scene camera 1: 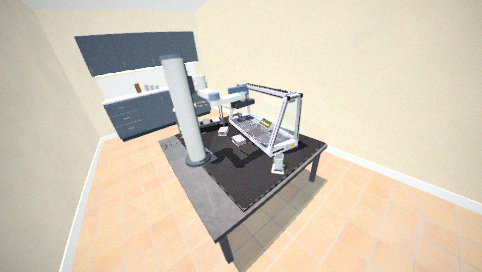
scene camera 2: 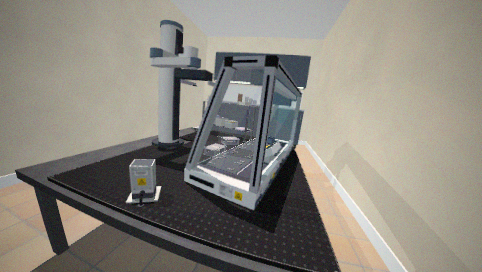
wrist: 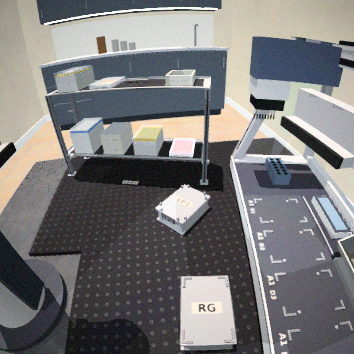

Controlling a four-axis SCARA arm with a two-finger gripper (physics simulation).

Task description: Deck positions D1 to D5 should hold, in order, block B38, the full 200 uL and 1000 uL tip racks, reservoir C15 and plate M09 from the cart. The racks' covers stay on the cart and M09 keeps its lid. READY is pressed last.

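Note:
My gripper is open and empty, high above the table. In the wrist view, the cart's upper shelf holds a clear-covered rack with yellow, a flat pale plate and a cream open-topped tray. Its lower shelf holds a blue-rimmed box, a grey box, a yellow-topped box and a pink-topped plate. Their labels are unreadable. Deck positions D1, D2 and D3 show bare corner marks; D4 is partly cut off, and D5 is outside the wrist view. The READY button cannot be made out.
Stand LP1 and stand RG are on the mat between column and deck. A dark blue block and light-blue trough sit inside the machine, under its pipetting head. A grey bin stands near the table's front edge.

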